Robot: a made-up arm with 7 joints. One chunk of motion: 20 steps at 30 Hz.
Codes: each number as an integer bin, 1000 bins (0 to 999) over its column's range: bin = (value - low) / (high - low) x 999, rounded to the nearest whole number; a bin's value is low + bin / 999 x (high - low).
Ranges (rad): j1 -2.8..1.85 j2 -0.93..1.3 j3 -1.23..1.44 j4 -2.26..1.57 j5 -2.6..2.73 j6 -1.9..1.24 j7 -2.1..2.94
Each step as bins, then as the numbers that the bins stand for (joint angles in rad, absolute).
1 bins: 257 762 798 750 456 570 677
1 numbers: -1.6038 0.7710 0.9028 0.6154 -0.1671 -0.1084 1.3155
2 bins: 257 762 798 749 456 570 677
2 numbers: -1.6038 0.7710 0.9028 0.6115 -0.1671 -0.1084 1.3155
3 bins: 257 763 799 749 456 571 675
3 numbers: -1.6038 0.7732 0.9055 0.6115 -0.1671 -0.1053 1.3054
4 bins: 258 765 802 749 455 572 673
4 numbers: -1.5991 0.7777 0.9135 0.6115 -0.1724 -0.1021 1.2953
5 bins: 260 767 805 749 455 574 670
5 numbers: -1.5898 0.7821 0.9215 0.6115 -0.1724 -0.0958 1.2802
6 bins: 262 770 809 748 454 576 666
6 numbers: -1.5805 0.7888 0.9322 0.6077 -0.1778 -0.0895 1.2600
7 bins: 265 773 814 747 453 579 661
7 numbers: -1.5665 0.7955 0.9456 0.6039 -0.1831 -0.0801 1.2348
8 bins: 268 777 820 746 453 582 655
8 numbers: -1.5526 0.8044 0.9616 0.6000 -0.1831 -0.0707 1.2045
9 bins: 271 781 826 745 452 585 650
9 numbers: -1.5386 0.8134 0.9776 0.5962 -0.1884 -0.0613 1.1793
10 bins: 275 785 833 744 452 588 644
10 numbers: -1.5200 0.8223 0.9963 0.5924 -0.1884 -0.0518 1.1490
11 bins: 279 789 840 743 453 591 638
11 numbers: -1.5014 0.8312 1.0150 0.5885 -0.1831 -0.0424 1.1187
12 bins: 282 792 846 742 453 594 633
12 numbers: -1.4874 0.8379 1.0311 0.5847 -0.1831 -0.0330 1.0935
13 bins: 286 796 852 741 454 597 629
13 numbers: -1.4688 0.8469 1.0471 0.5809 -0.1778 -0.0235 1.0733
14 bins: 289 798 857 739 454 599 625
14 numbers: -1.4548 0.8513 1.0605 0.5732 -0.1778 -0.0173 1.0532
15 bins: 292 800 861 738 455 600 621
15 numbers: -1.4408 0.8558 1.0712 0.5694 -0.1724 -0.0141 1.0330
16 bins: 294 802 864 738 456 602 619
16 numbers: -1.4315 0.8603 1.0792 0.5694 -0.1671 -0.0078 1.0229
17 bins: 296 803 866 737 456 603 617
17 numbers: -1.4222 0.8625 1.0845 0.5655 -0.1671 -0.0047 1.0128
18 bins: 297 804 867 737 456 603 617
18 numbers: -1.4176 0.8647 1.0872 0.5655 -0.1671 -0.0047 1.0128
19 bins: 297 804 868 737 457 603 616
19 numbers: -1.4176 0.8647 1.0899 0.5655 -0.1618 -0.0047 1.0077
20 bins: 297 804 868 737 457 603 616
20 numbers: -1.4176 0.8647 1.0899 0.5655 -0.1618 -0.0047 1.0077
